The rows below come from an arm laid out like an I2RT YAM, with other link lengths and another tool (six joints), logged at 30 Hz.
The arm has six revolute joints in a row. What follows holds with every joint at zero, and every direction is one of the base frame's.
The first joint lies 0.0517 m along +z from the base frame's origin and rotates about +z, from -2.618 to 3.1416 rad.
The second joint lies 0.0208 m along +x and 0.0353 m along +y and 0.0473 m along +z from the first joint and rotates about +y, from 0 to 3.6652 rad.
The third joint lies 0.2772 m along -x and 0.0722 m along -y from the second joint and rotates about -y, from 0 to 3.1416 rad.
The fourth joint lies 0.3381 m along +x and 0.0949 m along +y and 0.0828 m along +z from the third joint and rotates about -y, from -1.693 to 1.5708 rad.
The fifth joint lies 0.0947 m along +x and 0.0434 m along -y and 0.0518 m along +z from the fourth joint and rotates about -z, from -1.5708 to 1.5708 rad.
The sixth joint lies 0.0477 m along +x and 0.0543 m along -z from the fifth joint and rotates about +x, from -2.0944 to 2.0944 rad.
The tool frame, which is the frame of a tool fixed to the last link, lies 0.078 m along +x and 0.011 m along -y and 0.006 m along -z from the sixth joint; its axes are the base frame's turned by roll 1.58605, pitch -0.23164 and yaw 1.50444 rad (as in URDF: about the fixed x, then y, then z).
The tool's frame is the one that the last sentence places.
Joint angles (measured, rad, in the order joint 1, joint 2, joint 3, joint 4, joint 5, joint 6), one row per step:
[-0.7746 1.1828 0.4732 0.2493 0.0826 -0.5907]
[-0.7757 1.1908 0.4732 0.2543 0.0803 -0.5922]
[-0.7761 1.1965 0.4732 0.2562 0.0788 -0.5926]
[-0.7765 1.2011 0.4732 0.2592 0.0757 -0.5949]
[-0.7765 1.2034 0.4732 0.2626 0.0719 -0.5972]
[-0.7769 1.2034 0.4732 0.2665 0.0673 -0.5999]
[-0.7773 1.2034 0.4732 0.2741 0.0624 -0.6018]
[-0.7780 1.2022 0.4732 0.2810 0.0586 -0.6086]
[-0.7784 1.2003 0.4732 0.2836 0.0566 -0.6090]
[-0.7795 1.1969 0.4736 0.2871 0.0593 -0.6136]
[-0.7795 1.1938 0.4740 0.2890 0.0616 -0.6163]
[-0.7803 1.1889 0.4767 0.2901 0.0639 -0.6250]
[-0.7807 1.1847 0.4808 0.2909 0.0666 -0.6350]
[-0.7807 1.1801 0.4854 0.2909 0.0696 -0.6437]
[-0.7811 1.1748 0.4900 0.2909 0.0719 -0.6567]
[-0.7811 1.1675 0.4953 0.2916 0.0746 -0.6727]
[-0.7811 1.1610 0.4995 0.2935 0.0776 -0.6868]
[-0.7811 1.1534 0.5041 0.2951 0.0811 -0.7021]
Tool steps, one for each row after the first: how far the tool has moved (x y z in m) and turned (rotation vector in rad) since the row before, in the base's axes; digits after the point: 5 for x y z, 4 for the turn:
[0.00026 -0.00050 -0.00224 0.0020 0.0024 0.0016]
[0.00016 -0.00013 -0.00193 0.0029 0.0025 0.0011]
[0.00040 -0.00009 -0.00127 0.0008 0.0017 0.0034]
[0.00063 0.00005 -0.00027 -0.0009 -0.0004 0.0044]
[0.00063 -0.00005 0.00075 -0.0028 -0.0024 0.0049]
[0.00091 -0.00028 0.00147 -0.0049 -0.0057 0.0048]
[0.00068 -0.00041 0.00189 -0.0086 -0.0024 0.0057]
[0.00026 -0.00014 0.00127 -0.0028 -0.0035 0.0016]
[-0.00028 -0.00085 0.00235 -0.0087 -0.0013 -0.0016]
[-0.00003 -0.00037 0.00189 -0.0061 -0.0013 -0.0010]
[0.00010 -0.00096 0.00370 -0.0120 0.0004 0.0007]
[0.00039 -0.00108 0.00410 -0.0132 0.0012 0.0012]
[0.00048 -0.00098 0.00436 -0.0126 0.0003 0.0007]
[0.00041 -0.00102 0.00470 -0.0154 0.0027 0.0025]
[0.00059 -0.00101 0.00608 -0.0198 0.0025 0.0035]
[0.00040 -0.00088 0.00543 -0.0182 0.0018 0.0023]
[0.00032 -0.00088 0.00607 -0.0199 0.0020 0.0021]

